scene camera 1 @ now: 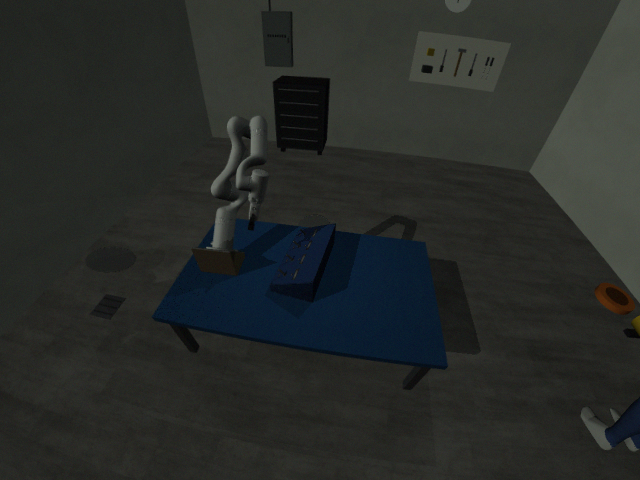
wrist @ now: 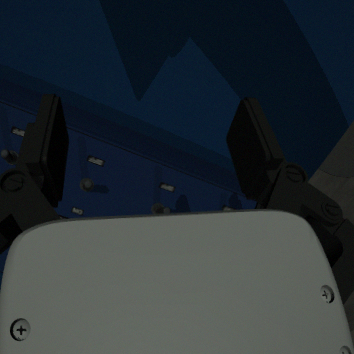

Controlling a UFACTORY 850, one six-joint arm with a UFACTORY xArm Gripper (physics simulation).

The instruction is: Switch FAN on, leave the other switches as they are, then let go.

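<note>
A blue sloped switch panel (scene camera 1: 321,258) (wrist: 125,175) stands on the table, with a row of small toggle switches and pale labels. In the wrist view one toggle (wrist: 86,184) shows between the fingers, another toggle (wrist: 9,155) is at the left edge, and a third toggle (wrist: 160,208) is partly hidden by the gripper housing. The labels are too dark to read, so I cannot tell which switch is FAN or how each stands. My gripper (scene camera 1: 251,227) (wrist: 151,115) is wide open and empty. It hangs above the table, left of the panel in the scene view, touching no switch.
The blue table (scene camera 1: 382,310) bears the panel and the arm's base. A brown board (scene camera 1: 219,261) stands upright in front of the base. A dark drawer cabinet (scene camera 1: 301,113) stands by the back wall. A person's legs (scene camera 1: 625,426) show at the lower right.
</note>
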